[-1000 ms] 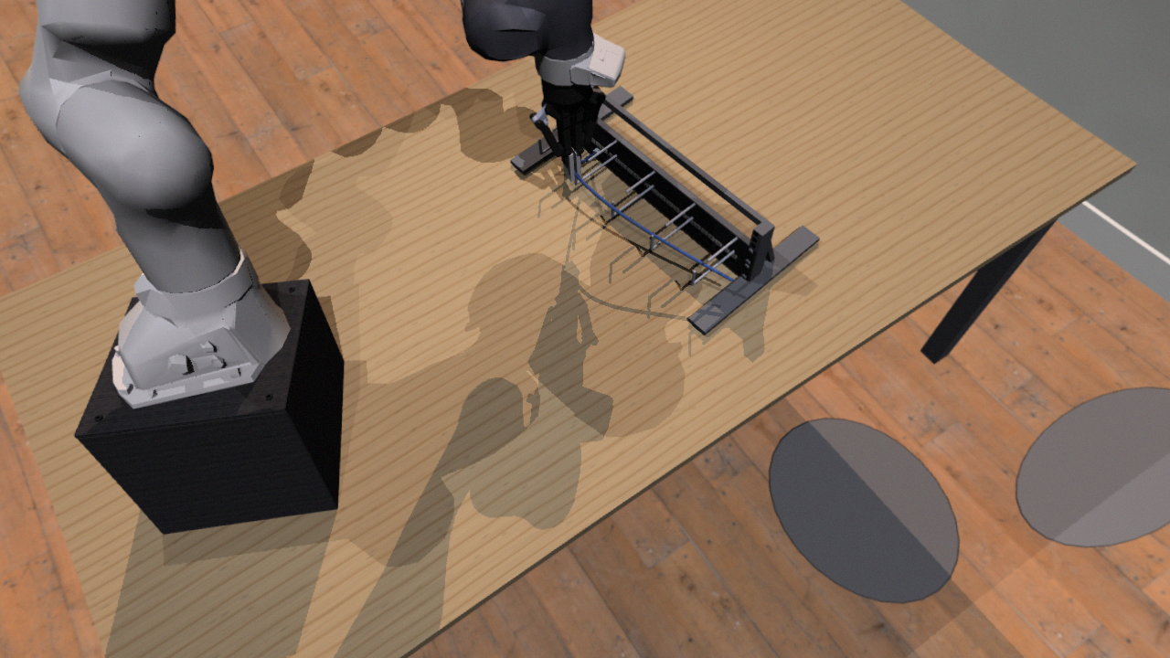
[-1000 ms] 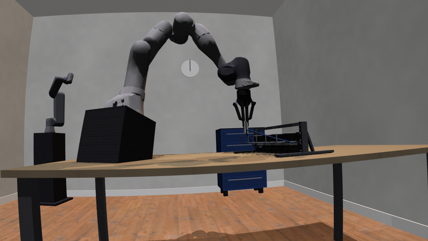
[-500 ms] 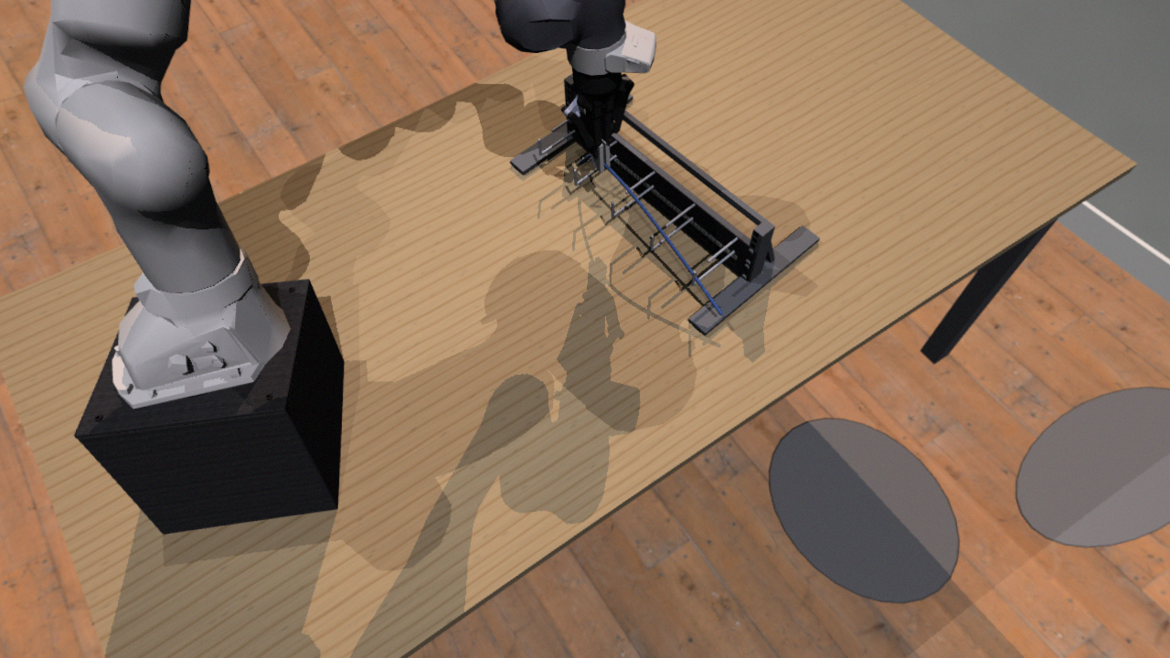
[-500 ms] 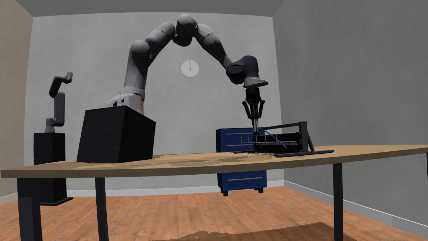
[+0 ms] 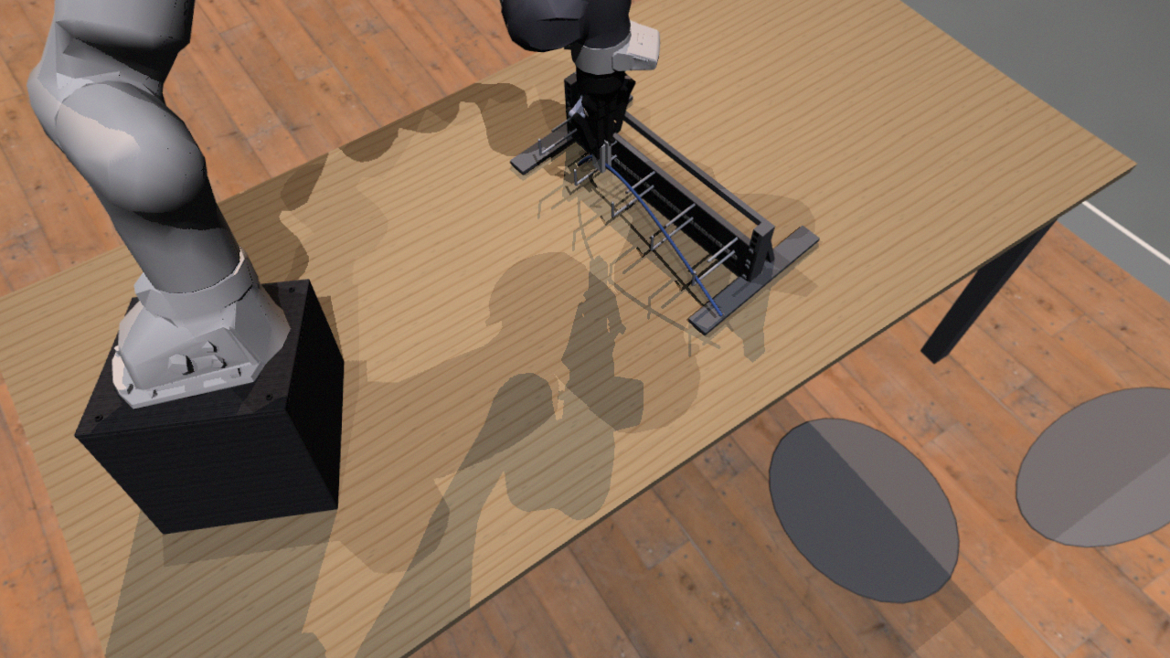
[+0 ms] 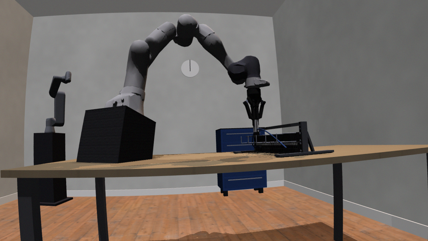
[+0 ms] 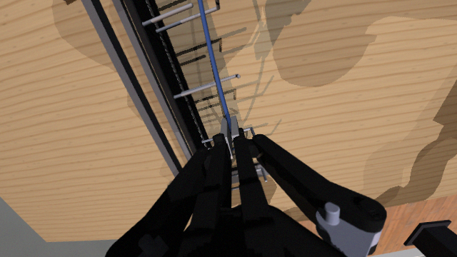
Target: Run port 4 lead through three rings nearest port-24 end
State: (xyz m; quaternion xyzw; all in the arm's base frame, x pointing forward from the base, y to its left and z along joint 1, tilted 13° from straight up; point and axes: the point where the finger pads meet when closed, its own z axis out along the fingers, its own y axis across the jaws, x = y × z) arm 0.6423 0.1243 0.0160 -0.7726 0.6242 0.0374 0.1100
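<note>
Now: hand 100 mm short of the rack, 80 mm above it and 40 mm to the left of it.
</note>
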